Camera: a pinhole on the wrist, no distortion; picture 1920 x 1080 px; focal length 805.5 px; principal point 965.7 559.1 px. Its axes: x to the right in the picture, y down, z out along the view. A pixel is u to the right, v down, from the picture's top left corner.
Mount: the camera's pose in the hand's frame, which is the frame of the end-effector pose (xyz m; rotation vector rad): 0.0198 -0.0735 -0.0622 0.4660 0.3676 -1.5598
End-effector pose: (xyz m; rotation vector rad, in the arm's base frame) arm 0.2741 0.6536 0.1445 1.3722 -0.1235 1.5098
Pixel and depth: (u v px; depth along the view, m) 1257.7 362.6 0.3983
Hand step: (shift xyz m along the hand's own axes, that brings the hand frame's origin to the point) -0.1057 -0.3944 0.2027
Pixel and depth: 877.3 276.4 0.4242
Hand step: -0.1567 -0.2404 0.3189
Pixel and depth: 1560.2 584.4 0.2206
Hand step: 0.0098 -0.3254 0.0458
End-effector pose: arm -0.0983 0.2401 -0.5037 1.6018 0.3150 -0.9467
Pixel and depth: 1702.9 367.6 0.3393
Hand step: -0.0874 -0.5087 0.0688
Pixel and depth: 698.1 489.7 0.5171
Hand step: -0.0573 -0.1839 0.4677
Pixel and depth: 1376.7 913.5 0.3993
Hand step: 0.1657 -0.4583 0.1877
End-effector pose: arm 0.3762 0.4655 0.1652 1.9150 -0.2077 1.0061
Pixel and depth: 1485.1 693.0 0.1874
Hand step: 0.0368 -0.2736 0.0397
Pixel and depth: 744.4 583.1 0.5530
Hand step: 0.0009 -0.2218 0.4917
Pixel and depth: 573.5 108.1 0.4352
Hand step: -0.2500 -0.0991 0.4071
